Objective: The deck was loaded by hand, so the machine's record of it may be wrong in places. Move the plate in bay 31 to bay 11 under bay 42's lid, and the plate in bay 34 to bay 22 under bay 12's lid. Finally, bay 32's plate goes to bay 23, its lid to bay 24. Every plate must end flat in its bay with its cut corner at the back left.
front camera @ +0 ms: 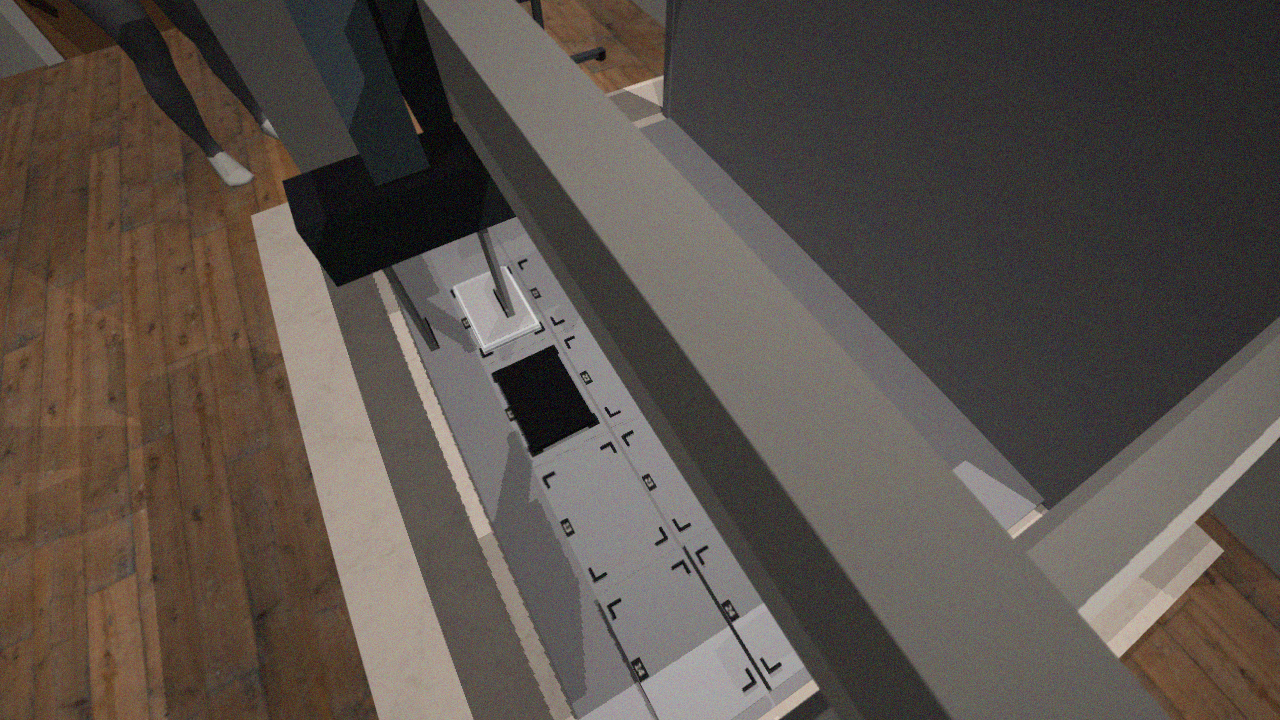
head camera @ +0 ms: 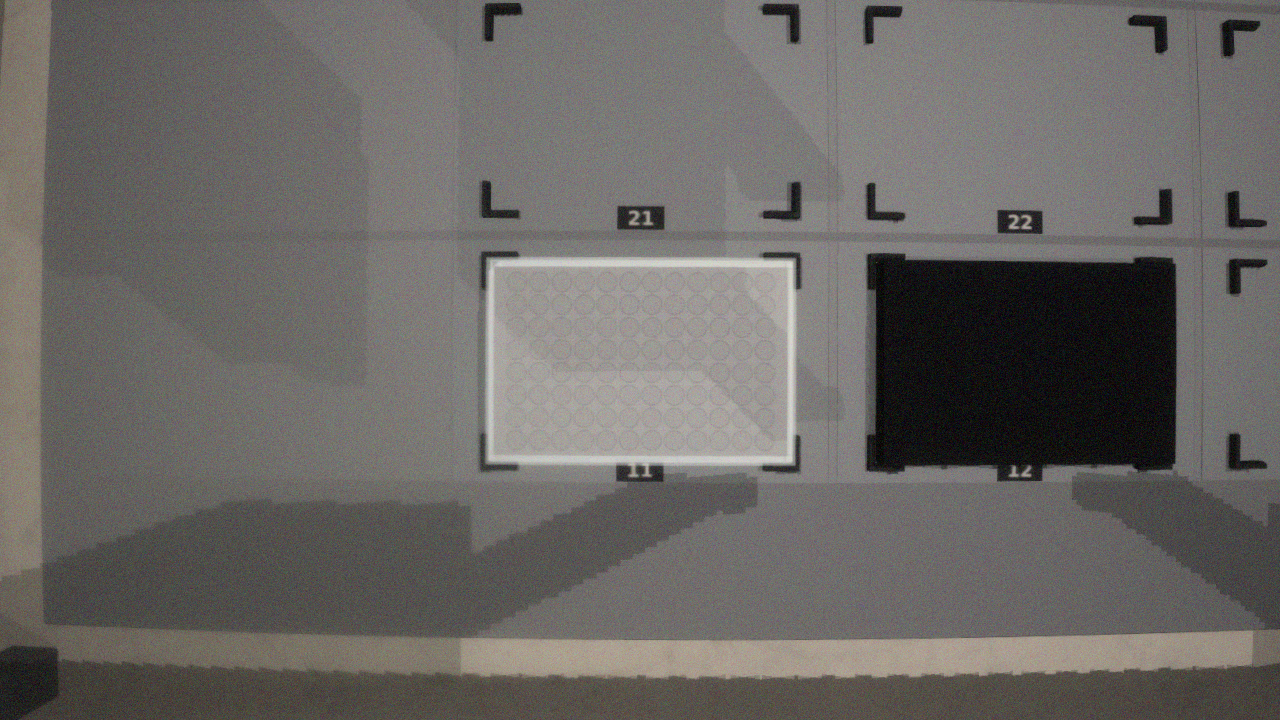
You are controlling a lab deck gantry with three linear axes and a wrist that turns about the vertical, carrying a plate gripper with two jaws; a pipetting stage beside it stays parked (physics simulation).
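Places are measured from the robot's base along level axes (x ahead, y left, z up), in millimetres.
Pixels of known places: gripper, fingertip midpoint: point(front camera: 468, 320); robot's base, origin of the base link: point(front camera: 453, 291) point(head camera: 489, 461).
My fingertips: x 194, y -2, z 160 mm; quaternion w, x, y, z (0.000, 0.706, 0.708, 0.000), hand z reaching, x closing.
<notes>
Ahead of a thing's pixels: the offset from my fingertips to its top centre. "spot": to the spot under its first point.
A clear-rimmed whitish plate @[130 mm back, 45 mm left, 146 mm down] point(front camera: 490, 324) point(head camera: 640, 358) with round wells lies flat in bay 11. Its cut corner cannot be made out, nor whether a lid covers it. A black lidded plate or lid @[34 mm ahead, 45 mm left, 152 mm down] point(front camera: 546, 401) point(head camera: 1024, 362) lies in bay 12, too dark for detail. Bay 22 @[spot: 33 mm ahead, 106 mm left, 160 mm down] point(head camera: 1019, 222) shows its corner brackets. My gripper point(front camera: 471, 330) is open, its jaws apart with nothing between them, above the deck near bay 11; one jaw crosses in front of the plate in the front view. Bays 31, 32, 34 and 42 do not show in either view.
The large gantry beam point(front camera: 716, 313) hides the back rows in the front view. Brackets and labels of bays 21 @[spot: 131 mm back, 106 mm left, 160 mm down] point(head camera: 640, 217), 23 point(front camera: 648, 481), 24 point(front camera: 729, 610), 13 point(front camera: 566, 527) and 14 @[spot: 360 mm ahead, 2 mm right, 145 mm down] point(front camera: 638, 668) show. A dark block point(head camera: 26, 680) shows at the lower left of the head view.
</notes>
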